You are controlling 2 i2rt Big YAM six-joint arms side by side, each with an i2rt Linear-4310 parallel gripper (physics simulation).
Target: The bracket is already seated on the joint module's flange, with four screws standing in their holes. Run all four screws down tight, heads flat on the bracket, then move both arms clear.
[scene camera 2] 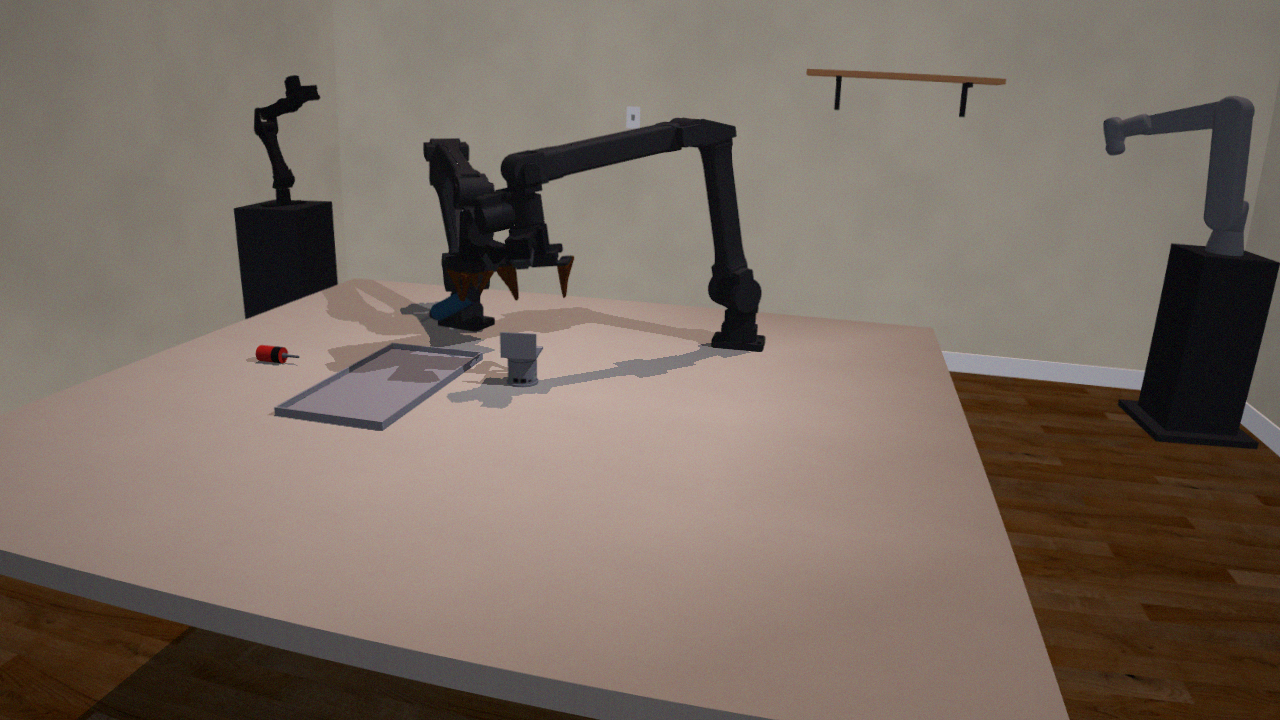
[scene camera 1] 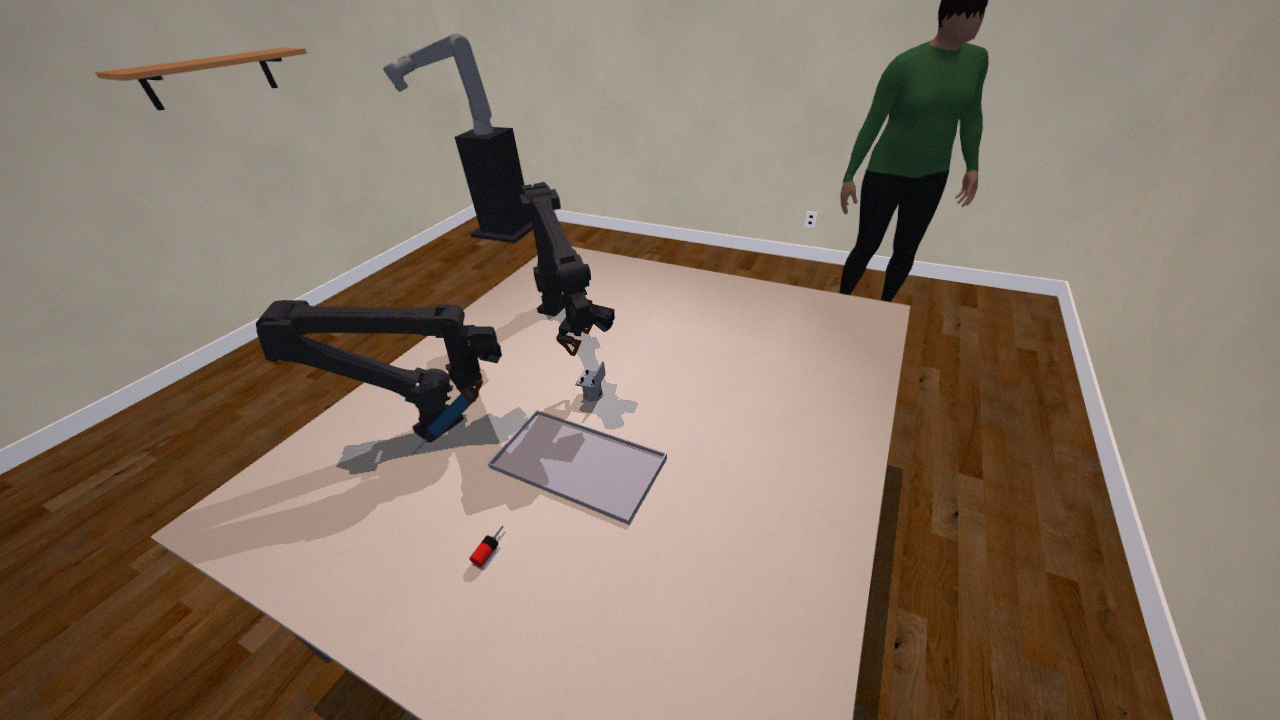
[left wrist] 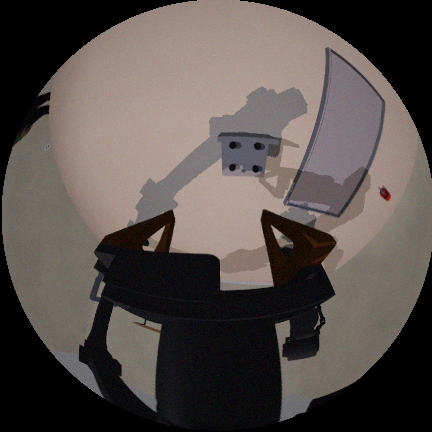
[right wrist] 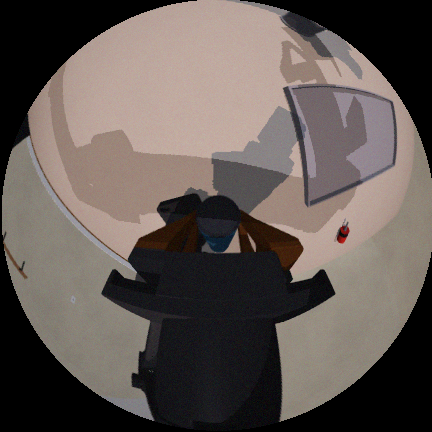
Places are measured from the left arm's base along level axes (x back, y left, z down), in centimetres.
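Pixels of known places: left gripper, fingertip midpoint: (scene camera 2: pixel 540 298) (scene camera 1: pixel 579 344) (left wrist: pixel 217 214); right gripper, fingertip midpoint: (scene camera 2: pixel 469 299) (scene camera 1: pixel 469 398) (right wrist: pixel 217 214); left arm's base, link origin: (scene camera 2: pixel 738 344) (scene camera 1: pixel 554 306); right arm's base, link origin: (scene camera 2: pixel 466 324) (left wrist: pixel 287 254).
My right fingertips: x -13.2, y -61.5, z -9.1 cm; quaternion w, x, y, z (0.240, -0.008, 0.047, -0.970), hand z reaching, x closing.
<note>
Ahead of a thing's pixels: the offset from my right fingertips to its top centre.
A grey bracket (scene camera 1: pixel 589 379) (scene camera 2: pixel 518 345) (left wrist: pixel 244 158) sits on the upright joint module {dz +2.8, dx -26.1, dy +22.5 cm} (scene camera 1: pixel 591 393) (scene camera 2: pixel 522 369). Several dark screw heads show on its flat plate in the left wrist view, including one screw {dz +1.4, dx -27.7, dy +24.5 cm} (left wrist: pixel 233 145) at a corner; how far each stands up is unclear. My left gripper (scene camera 1: pixel 570 344) (scene camera 2: pixel 540 295) (left wrist: pixel 217 214) is open and empty above the bracket, to its back left in scene camera 1. My right gripper (scene camera 1: pixel 470 390) (scene camera 2: pixel 465 291) (right wrist: pixel 217 214) is shut on a blue cylindrical tool (scene camera 1: pixel 449 416) (scene camera 2: pixel 450 308) (right wrist: pixel 218 243) with a black end, held tilted beside the right arm's base. Its lower end is hidden in the right wrist view.
A shallow grey tray {dz +7.5, dx -35.4, dy -2.3 cm} (scene camera 1: pixel 559 493) (scene camera 2: pixel 331 420) (left wrist: pixel 312 210) (right wrist: pixel 301 145) lies near the module. A red screwdriver {dz +5.7, dx -29.8, dy -31.3 cm} (scene camera 1: pixel 481 551) (scene camera 2: pixel 271 354) (left wrist: pixel 384 194) (right wrist: pixel 343 234) lies beyond it. A person (scene camera 1: pixel 930 116) stands behind the table.
</note>
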